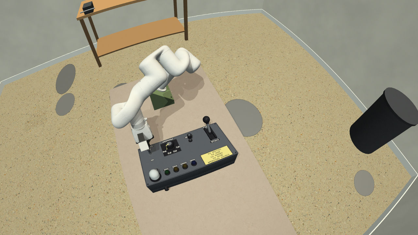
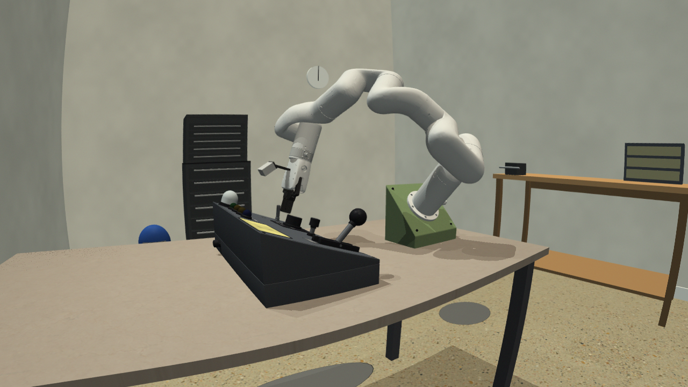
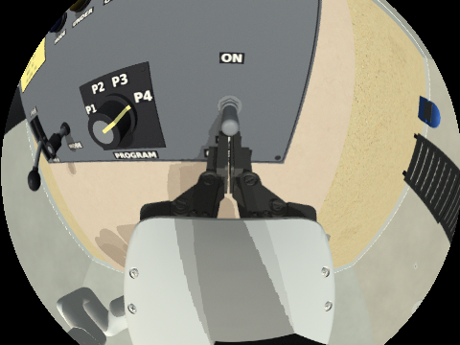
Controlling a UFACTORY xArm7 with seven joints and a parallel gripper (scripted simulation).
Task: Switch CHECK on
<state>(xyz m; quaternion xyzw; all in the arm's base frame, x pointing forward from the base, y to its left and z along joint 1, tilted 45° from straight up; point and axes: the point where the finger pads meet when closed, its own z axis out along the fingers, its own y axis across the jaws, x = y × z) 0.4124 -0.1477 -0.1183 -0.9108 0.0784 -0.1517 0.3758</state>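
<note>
My hand is 30 mm short of the check toggle and 20 mm above it. The rest, counted from my hand: rotary program selector 110 mm to the left, 40 mm ahead, 20 mm below; dark grey console 180 mm to the left, 60 mm ahead, 40 mm below; mode knob 240 mm to the left, 30 mm ahead, 20 mm below.
</note>
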